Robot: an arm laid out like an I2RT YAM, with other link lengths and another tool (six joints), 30 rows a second.
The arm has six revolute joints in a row. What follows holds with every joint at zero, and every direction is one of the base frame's.
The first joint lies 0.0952 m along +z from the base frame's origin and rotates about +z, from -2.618 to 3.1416 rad.
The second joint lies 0.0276 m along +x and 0.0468 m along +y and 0.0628 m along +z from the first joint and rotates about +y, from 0 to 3.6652 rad.
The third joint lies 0.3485 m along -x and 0.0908 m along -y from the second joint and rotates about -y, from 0 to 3.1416 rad.
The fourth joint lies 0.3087 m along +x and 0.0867 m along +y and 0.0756 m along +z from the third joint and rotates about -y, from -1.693 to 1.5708 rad.
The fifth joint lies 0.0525 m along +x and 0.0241 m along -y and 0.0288 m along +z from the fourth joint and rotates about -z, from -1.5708 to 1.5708 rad.
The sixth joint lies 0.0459 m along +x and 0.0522 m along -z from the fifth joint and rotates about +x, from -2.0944 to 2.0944 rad.
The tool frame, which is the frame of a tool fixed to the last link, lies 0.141 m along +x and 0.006 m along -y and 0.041 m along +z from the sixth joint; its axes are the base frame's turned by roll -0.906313, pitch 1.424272 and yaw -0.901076 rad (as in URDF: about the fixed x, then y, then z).
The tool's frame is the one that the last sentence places.
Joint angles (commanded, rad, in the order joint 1, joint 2, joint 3, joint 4, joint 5, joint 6), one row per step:
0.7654, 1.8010, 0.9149, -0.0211, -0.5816, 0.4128
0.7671, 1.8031, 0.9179, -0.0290, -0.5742, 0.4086
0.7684, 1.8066, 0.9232, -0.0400, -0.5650, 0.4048
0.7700, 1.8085, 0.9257, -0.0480, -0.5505, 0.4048
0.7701, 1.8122, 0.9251, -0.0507, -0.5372, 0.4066
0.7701, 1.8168, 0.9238, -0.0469, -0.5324, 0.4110
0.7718, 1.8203, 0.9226, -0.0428, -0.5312, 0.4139
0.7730, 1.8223, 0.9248, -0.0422, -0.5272, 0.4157
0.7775, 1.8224, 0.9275, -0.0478, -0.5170, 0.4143
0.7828, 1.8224, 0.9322, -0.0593, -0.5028, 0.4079
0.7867, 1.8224, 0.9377, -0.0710, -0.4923, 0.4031
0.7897, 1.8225, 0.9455, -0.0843, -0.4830, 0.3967
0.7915, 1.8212, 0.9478, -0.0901, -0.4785, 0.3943
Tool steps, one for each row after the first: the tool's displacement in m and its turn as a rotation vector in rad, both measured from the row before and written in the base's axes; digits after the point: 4 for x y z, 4 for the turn. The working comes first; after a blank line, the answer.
Tool pose at each row, in the base's axes (x y z in m, rotation vector in rad; the steps are taken from these numbers as rounded here):
0.2937, 0.4249, 0.1393, -0.8030, 2.4218, 1.1507
0.2938, 0.4247, 0.1380, -0.8065, 2.4270, 1.1391
0.2946, 0.4243, 0.1364, -0.8083, 2.4350, 1.1245
0.2957, 0.4232, 0.1344, -0.8041, 2.4438, 1.1048
0.2972, 0.4214, 0.1311, -0.7965, 2.4534, 1.0865
0.2980, 0.4209, 0.1285, -0.7893, 2.4589, 1.0809
0.2977, 0.4213, 0.1268, -0.7876, 2.4613, 1.0805
0.2984, 0.4218, 0.1265, -0.7855, 2.4617, 1.0767
0.2981, 0.4223, 0.1261, -0.7889, 2.4637, 1.0643
0.2977, 0.4225, 0.1257, -0.7975, 2.4664, 1.0447
0.2975, 0.4228, 0.1257, -0.8040, 2.4695, 1.0297
0.2979, 0.4233, 0.1265, -0.8118, 2.4709, 1.0157
0.2977, 0.4233, 0.1271, -0.8153, 2.4714, 1.0094

0.0001, -0.0002, -0.0013, -0.0091, -0.0021, 0.0000
0.0008, -0.0004, -0.0016, -0.0116, -0.0013, -0.0017
0.0011, -0.0011, -0.0020, -0.0135, -0.0028, -0.0071
0.0015, -0.0018, -0.0033, -0.0126, -0.0011, -0.0090
0.0008, -0.0005, -0.0026, -0.0042, 0.0020, -0.0059
-0.0003, 0.0004, -0.0017, -0.0010, 0.0018, -0.0011
0.0007, 0.0005, -0.0003, -0.0018, -0.0014, -0.0024
-0.0003, 0.0005, -0.0004, -0.0080, -0.0047, -0.0005
-0.0004, 0.0002, -0.0004, -0.0131, -0.0078, 0.0015
-0.0002, 0.0003, 0.0000, -0.0105, -0.0050, 0.0012
0.0004, 0.0005, 0.0008, -0.0095, -0.0059, 0.0023
-0.0002, 0.0000, 0.0006, -0.0042, -0.0027, 0.0010

